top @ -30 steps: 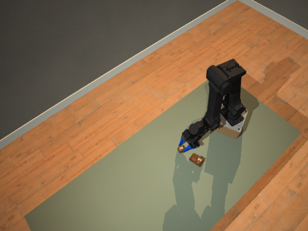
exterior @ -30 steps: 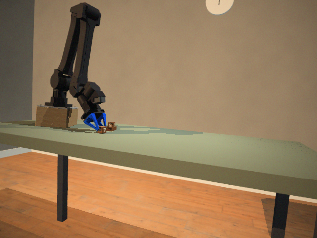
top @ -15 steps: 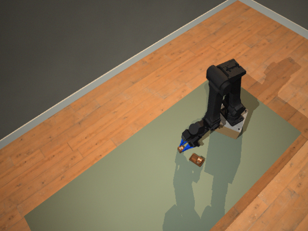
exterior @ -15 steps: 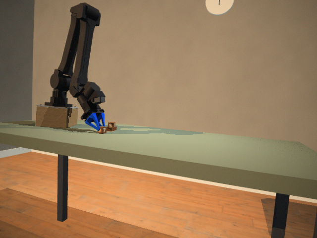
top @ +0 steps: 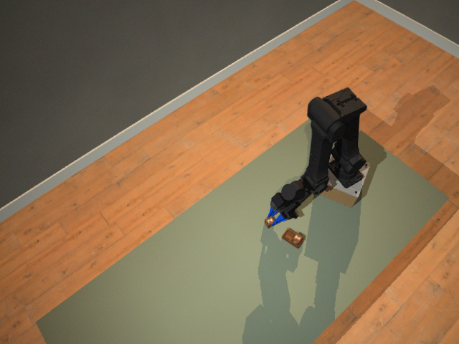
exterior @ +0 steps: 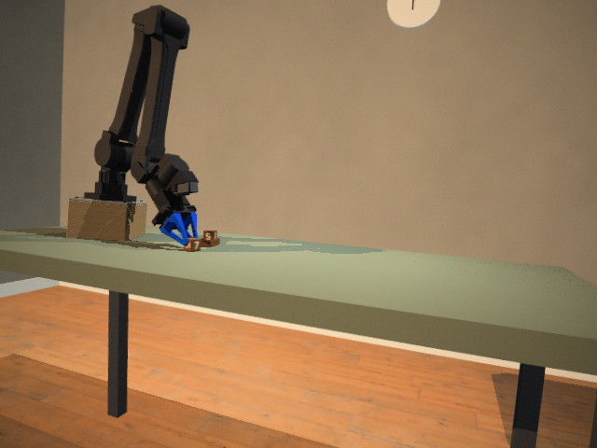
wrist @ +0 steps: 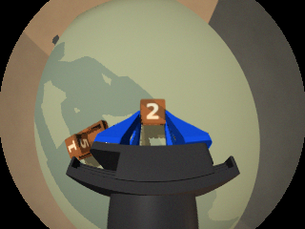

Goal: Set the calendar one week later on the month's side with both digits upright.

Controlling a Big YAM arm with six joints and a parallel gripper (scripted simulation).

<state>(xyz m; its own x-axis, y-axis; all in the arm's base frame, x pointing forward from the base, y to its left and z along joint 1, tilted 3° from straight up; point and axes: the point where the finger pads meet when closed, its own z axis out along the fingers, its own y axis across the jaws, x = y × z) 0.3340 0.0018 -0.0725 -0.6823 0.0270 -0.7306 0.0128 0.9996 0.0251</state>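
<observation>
My gripper is now 1 cm short of the brown digit cube and 1 cm above it. Round my hand: brown tray: 4 cm behind, 10 cm to the left, 1 cm below.
</observation>
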